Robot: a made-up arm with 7 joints. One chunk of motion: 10 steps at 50 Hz.
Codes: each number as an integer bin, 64 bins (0 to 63) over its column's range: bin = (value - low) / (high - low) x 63, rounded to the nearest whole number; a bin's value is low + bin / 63 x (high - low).
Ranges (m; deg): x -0.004..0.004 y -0.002..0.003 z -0.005..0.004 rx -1..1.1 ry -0.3..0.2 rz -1.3..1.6
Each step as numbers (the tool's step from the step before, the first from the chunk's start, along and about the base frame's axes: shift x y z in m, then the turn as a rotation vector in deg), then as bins.
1 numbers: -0.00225 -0.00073 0.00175 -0.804 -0.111 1.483
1 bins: 14 16 47 6 24 60
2 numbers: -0.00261 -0.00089 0.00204 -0.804 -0.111 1.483
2 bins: 11 14 49 6 24 60
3 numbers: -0.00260 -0.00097 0.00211 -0.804 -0.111 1.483
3 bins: 11 13 50 6 24 60
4 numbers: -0.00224 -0.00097 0.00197 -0.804 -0.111 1.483
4 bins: 14 13 49 6 24 60
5 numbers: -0.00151 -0.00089 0.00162 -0.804 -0.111 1.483
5 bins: 20 14 46 6 24 60
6 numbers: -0.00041 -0.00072 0.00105 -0.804 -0.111 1.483
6 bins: 28 16 42 6 24 60
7 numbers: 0.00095 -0.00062 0.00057 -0.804 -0.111 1.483
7 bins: 39 17 39 6 24 60
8 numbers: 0.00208 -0.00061 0.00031 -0.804 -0.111 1.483
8 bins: 48 18 37 6 24 60
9 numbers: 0.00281 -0.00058 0.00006 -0.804 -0.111 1.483
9 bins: 54 18 35 6 24 60
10 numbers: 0.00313 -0.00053 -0.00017 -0.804 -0.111 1.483
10 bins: 56 19 34 6 24 60
